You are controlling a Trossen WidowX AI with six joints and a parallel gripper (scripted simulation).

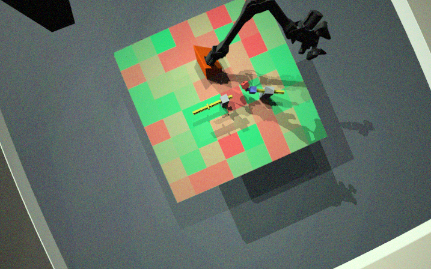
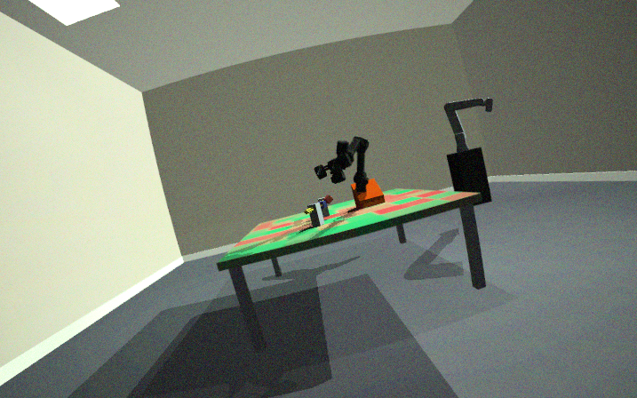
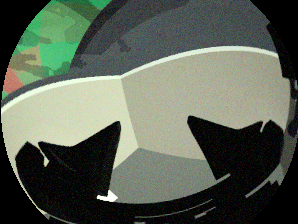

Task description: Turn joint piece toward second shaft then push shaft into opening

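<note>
Now: the red square joint piece 30 mm ahead of my gripper tip, 480 mm to the right of it and 160 mm below it.
</note>
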